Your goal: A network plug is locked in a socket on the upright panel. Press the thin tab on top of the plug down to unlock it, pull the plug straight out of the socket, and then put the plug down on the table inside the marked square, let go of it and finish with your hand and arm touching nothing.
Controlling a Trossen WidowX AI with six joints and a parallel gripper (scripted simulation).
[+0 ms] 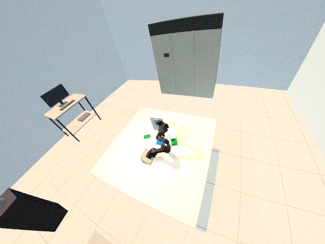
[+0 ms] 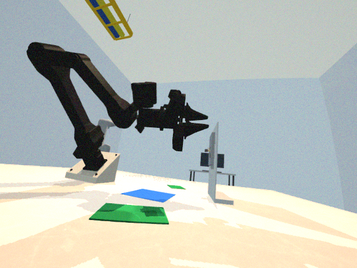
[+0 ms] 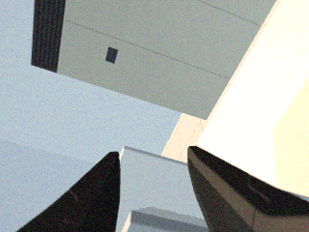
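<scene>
The network plug is 20 mm ahead of my gripper tip, 110 mm to the left of it and 70 mm below it. Round my gripper tip: blue square 150 mm behind, 10 mm to the left, 230 mm below; then upright grey panel 40 mm ahead, 110 mm to the left, 120 mm below.
</scene>
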